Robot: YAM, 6 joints.
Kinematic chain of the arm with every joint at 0, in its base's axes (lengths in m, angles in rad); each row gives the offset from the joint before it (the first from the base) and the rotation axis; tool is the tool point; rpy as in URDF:
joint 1: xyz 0 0 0.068 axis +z
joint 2: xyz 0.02 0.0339 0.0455 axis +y
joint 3: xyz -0.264 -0.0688 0 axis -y
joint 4: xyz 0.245 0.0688 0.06 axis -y
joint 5: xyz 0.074 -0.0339 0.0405 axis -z
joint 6: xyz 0.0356 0 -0.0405 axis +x
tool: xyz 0 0 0 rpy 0 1.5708 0
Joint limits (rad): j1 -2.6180..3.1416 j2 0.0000..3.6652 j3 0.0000..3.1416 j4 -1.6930..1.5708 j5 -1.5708..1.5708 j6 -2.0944..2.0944
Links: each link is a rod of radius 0.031 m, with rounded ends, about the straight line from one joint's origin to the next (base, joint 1, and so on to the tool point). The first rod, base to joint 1, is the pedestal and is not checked.
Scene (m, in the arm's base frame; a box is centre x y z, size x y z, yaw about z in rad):
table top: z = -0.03
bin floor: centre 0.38 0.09 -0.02 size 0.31 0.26 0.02 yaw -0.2
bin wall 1: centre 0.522 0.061 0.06 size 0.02 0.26 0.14 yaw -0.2
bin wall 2: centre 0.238 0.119 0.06 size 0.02 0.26 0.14 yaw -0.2
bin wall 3: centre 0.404 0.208 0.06 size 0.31 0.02 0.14 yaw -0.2
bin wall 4: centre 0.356 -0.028 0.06 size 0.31 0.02 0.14 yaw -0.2
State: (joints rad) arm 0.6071 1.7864 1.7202 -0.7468 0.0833 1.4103
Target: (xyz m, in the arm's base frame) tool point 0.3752 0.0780 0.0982
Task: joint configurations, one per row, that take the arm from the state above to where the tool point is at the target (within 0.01 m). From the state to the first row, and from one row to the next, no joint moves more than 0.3 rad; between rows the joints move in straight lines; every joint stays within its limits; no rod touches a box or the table.
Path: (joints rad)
1: 0.4114 1.9690 1.5528 -0.7747 0.0993 1.4103
2: 0.2156 2.1516 1.3853 -0.8026 0.1152 1.4103

